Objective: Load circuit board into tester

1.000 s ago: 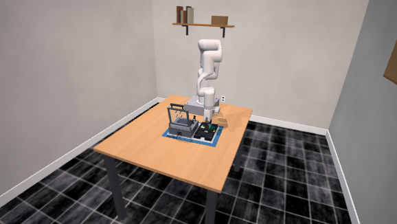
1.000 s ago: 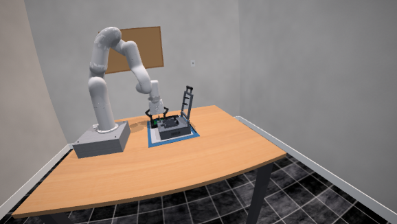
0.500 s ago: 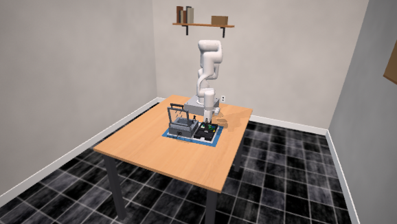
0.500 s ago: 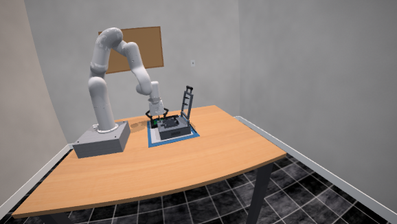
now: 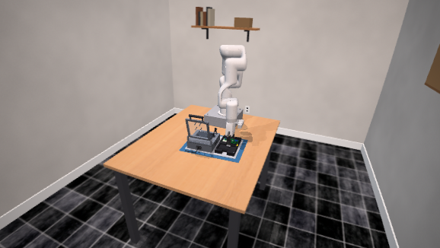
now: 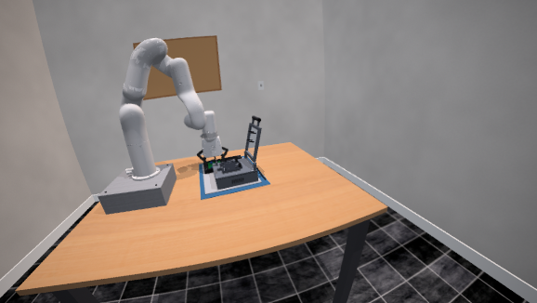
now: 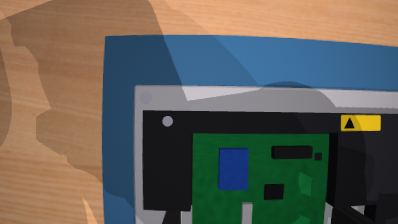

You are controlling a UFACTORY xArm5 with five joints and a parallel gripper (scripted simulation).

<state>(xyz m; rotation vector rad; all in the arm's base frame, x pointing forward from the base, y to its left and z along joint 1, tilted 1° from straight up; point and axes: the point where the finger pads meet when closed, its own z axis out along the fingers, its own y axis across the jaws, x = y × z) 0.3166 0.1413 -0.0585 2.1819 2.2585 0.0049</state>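
Now: hand right at the green circuit board. Round my hand: clear-windowed lid: 190 mm ahead, 160 mm to the right, 160 mm above; tester: 130 mm to the right, 100 mm ahead, 90 mm above.
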